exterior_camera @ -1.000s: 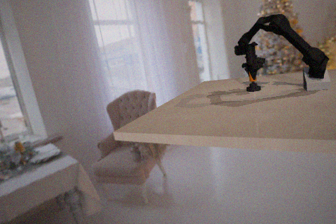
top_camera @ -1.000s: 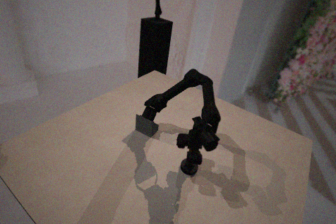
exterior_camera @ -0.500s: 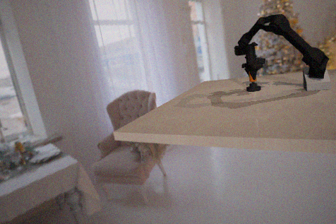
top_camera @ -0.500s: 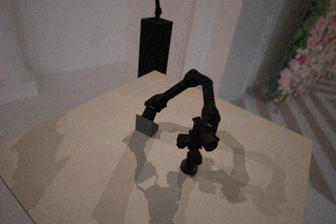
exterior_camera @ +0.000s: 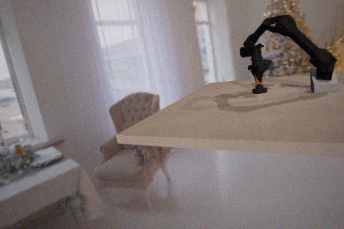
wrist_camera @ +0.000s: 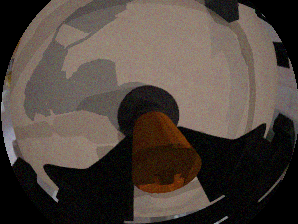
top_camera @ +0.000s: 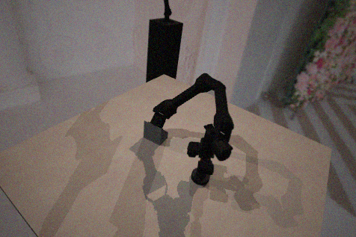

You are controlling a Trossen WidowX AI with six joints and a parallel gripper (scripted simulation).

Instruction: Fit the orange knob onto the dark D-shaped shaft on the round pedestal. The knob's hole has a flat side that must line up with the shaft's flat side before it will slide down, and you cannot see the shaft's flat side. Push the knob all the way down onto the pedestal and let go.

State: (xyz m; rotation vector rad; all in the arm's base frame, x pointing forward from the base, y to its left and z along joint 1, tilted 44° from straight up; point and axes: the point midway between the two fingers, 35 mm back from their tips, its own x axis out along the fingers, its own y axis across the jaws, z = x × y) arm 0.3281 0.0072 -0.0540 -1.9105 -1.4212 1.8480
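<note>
My gripper tip is 3 cm above the dark round pedestal. From my gripper tip the other things lie so: orange knob 2 cm above.
</note>
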